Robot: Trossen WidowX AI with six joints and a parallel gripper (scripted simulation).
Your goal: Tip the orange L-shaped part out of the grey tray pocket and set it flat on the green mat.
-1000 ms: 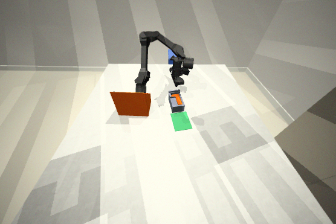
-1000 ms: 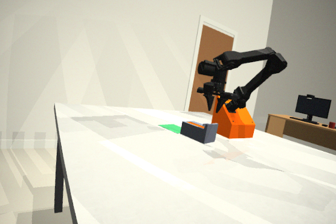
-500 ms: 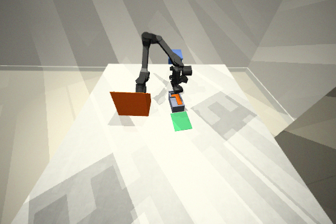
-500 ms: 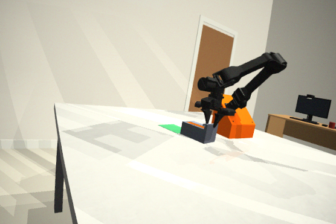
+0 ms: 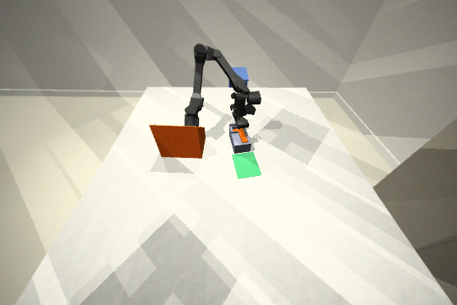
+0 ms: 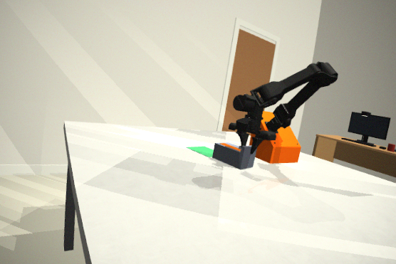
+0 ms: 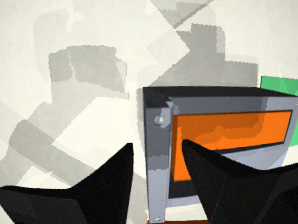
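My gripper tip is now 1 cm short of the orange L-shaped part, 5 cm to the left of it and 1 cm above it. Also, from my gripper tip: green mat: 4 cm ahead, 22 cm to the right, 8 cm below.
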